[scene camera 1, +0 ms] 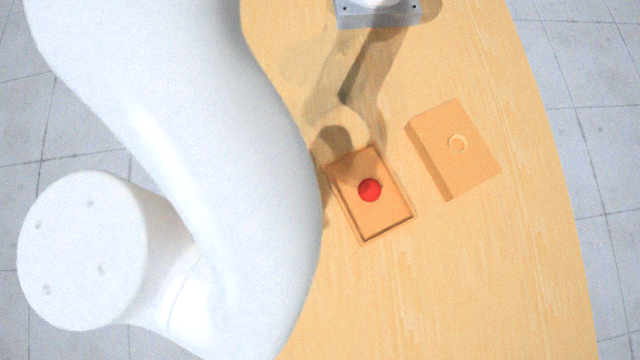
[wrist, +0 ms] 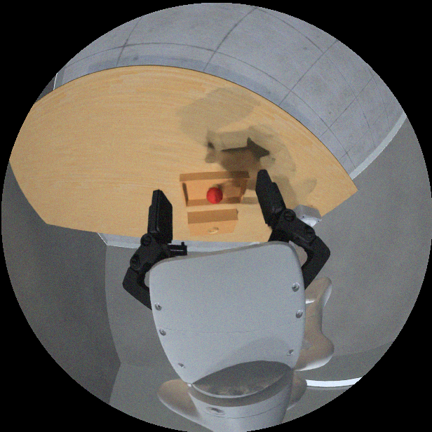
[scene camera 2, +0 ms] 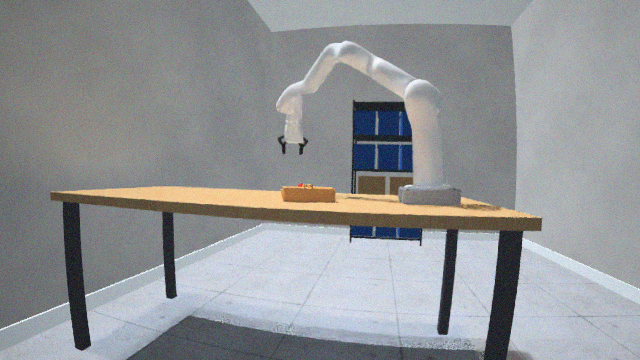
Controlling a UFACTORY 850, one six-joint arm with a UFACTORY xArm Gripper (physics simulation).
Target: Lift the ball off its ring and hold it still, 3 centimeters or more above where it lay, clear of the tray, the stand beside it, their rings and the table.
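A red ball (scene camera 1: 369, 190) (scene camera 2: 300, 185) (wrist: 214, 195) rests inside the orange tray (scene camera 1: 387, 212) (wrist: 205, 177), near its middle. The ring under the ball is mostly hidden by it. Beside the tray is an orange block-shaped stand (scene camera 1: 450, 172) (scene camera 2: 310, 195) (wrist: 212, 216) with a small empty ring on its top. My gripper (scene camera 2: 292, 152) (wrist: 210, 187) is open and empty, pointing down, high above the tray and stand. In the wrist view the ball shows between the two black fingers, far below them. In scene camera 1 the arm hides the gripper.
The wooden table (scene camera 1: 450, 280) (scene camera 2: 200, 200) (wrist: 110, 145) carries the tray and stand. The grey robot base (scene camera 1: 379, 20) (scene camera 2: 430, 195) stands at one side of it. A shelf unit with blue bins stands behind the table. Arm shadows fall over part of the tray.
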